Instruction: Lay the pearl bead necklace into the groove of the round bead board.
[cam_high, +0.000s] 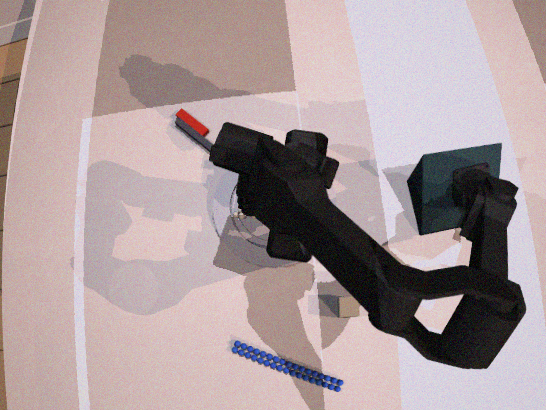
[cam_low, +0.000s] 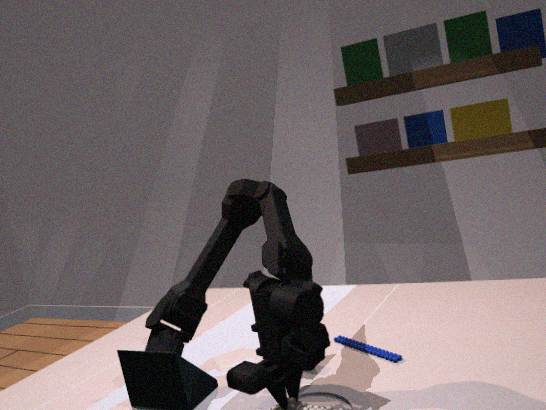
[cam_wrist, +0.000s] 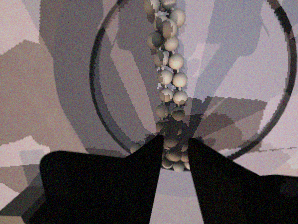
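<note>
Right now my gripper tip is 40 mm short of the round bead board, 20 mm to the left of it and 10 mm above it. From my gripper tip the other things lie so: small beige cube 40 mm behind, 170 mm to the left; grey block 150 mm ahead, 180 mm to the right, 10 mm below.
</note>
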